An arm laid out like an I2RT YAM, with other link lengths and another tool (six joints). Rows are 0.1 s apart.
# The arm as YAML. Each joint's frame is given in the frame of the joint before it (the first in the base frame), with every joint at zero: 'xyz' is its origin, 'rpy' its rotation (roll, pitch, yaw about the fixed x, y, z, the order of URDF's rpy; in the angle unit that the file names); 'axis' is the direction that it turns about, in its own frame. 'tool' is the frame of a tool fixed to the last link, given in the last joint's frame.
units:
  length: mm
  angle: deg
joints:
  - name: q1
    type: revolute
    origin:
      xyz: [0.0, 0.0, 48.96]
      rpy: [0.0, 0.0, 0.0]
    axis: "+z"
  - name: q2
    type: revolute
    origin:
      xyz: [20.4, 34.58, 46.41]
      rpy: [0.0, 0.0, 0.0]
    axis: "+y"
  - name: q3
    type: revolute
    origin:
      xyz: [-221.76, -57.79, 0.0]
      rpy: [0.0, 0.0, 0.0]
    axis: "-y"
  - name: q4
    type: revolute
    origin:
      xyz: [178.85, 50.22, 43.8]
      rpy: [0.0, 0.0, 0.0]
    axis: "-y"
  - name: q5
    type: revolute
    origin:
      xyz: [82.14, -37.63, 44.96]
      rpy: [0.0, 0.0, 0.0]
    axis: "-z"
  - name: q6
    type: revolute
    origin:
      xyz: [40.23, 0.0, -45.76]
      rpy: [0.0, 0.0, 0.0]
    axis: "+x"
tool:
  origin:
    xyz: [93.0, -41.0, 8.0]
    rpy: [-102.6, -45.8, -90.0]
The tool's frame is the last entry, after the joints.
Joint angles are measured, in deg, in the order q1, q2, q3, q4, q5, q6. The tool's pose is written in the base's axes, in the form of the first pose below.
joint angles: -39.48, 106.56, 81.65, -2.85, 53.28, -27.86
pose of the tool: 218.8 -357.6 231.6; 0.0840 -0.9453 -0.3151; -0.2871 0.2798 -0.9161; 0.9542 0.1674 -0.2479
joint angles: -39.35, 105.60, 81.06, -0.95, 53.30, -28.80
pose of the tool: 218.8 -356.0 239.4; 0.0716 -0.9494 -0.3057; -0.2639 0.2775 -0.9238; 0.9619 0.1468 -0.2307
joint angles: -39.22, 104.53, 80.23, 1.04, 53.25, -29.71
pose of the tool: 218.2 -354.0 246.8; 0.0589 -0.9534 -0.2959; -0.2413 0.2740 -0.9310; 0.9687 0.1262 -0.2139
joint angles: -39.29, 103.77, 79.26, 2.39, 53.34, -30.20
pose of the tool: 216.0 -352.8 249.8; 0.0522 -0.9540 -0.2951; -0.2293 0.2762 -0.9333; 0.9720 0.1164 -0.2044
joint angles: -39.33, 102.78, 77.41, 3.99, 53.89, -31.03
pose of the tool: 212.1 -350.3 250.5; 0.0569 -0.9515 -0.3024; -0.2202 0.2835 -0.9334; 0.9738 0.1197 -0.1934
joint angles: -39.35, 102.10, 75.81, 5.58, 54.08, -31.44
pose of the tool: 209.5 -348.4 250.0; 0.0552 -0.9511 -0.3039; -0.2128 0.2862 -0.9342; 0.9755 0.1162 -0.1866
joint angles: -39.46, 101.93, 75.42, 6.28, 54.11, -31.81
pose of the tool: 208.5 -348.5 250.8; 0.0549 -0.9508 -0.3049; -0.2081 0.2878 -0.9348; 0.9766 0.1148 -0.1821
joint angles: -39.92, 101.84, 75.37, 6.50, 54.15, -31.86
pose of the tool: 205.5 -350.0 251.6; 0.0507 -0.9486 -0.3124; -0.2056 0.2962 -0.9327; 0.9773 0.1115 -0.1800
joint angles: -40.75, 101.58, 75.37, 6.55, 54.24, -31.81
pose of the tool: 199.7 -352.4 253.5; 0.0429 -0.9442 -0.3266; -0.2025 0.3119 -0.9283; 0.9784 0.1059 -0.1778
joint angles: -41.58, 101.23, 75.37, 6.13, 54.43, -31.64
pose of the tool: 193.2 -354.3 254.7; 0.0380 -0.9385 -0.3432; -0.2028 0.3291 -0.9223; 0.9785 0.1046 -0.1778
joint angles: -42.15, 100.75, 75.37, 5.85, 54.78, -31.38
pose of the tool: 187.7 -355.0 257.2; 0.0291 -0.9335 -0.3575; -0.1990 0.3451 -0.9172; 0.9796 0.0979 -0.1757
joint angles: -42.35, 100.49, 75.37, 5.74, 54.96, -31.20
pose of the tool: 185.4 -355.0 258.7; 0.0235 -0.9314 -0.3632; -0.1962 0.3519 -0.9152; 0.9803 0.0928 -0.1745
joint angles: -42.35, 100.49, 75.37, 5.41, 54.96, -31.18
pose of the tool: 185.3 -354.9 257.9; 0.0274 -0.9310 -0.3640; -0.2000 0.3516 -0.9145; 0.9794 0.0978 -0.1766
